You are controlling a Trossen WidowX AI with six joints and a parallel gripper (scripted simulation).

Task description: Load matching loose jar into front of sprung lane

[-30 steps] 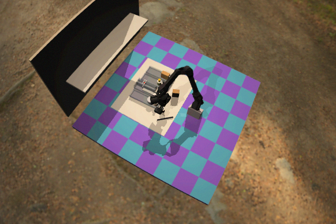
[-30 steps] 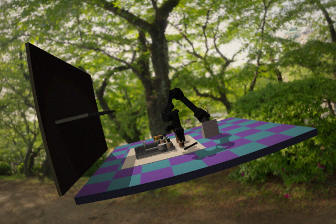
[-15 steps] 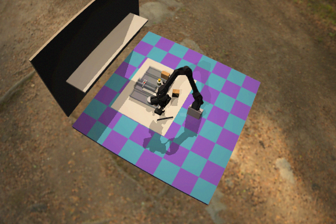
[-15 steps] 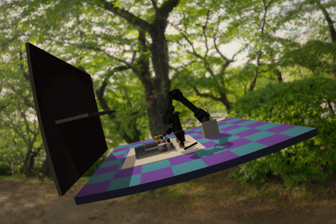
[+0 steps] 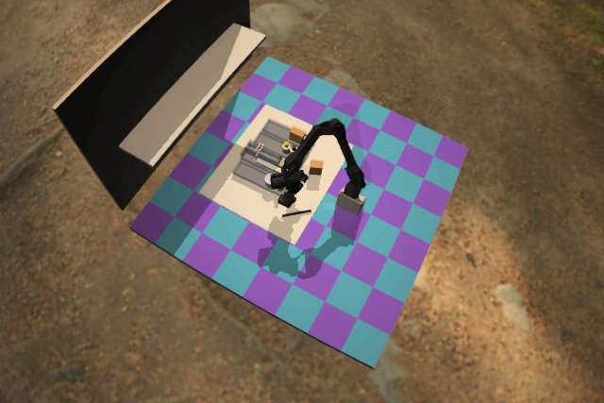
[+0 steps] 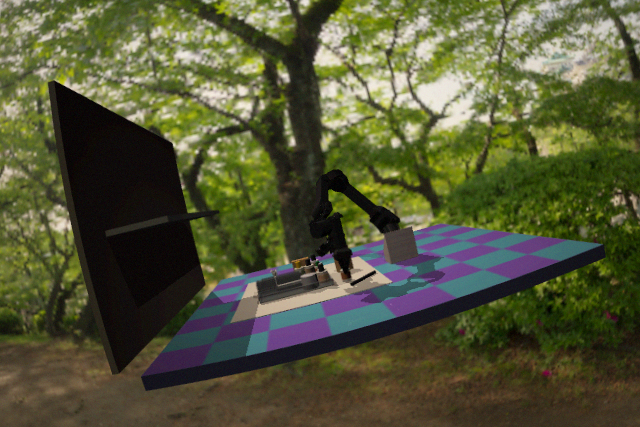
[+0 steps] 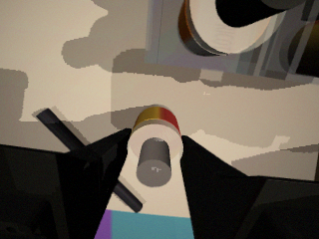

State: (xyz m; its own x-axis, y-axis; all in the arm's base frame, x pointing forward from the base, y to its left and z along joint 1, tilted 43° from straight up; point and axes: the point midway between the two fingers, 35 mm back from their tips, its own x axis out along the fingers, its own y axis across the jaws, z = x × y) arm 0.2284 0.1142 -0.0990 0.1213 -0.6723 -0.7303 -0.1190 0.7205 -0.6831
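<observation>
My gripper tip is 6 cm past the black stick, 5 cm to the right of it and 2 cm above it. The rest, counted from my gripper tip: orange-topped box (20 cm to the right, 1 cm above); then clear-walled sprung lane (24 cm ahead, 9 cm to the right, 1 cm below).
</observation>
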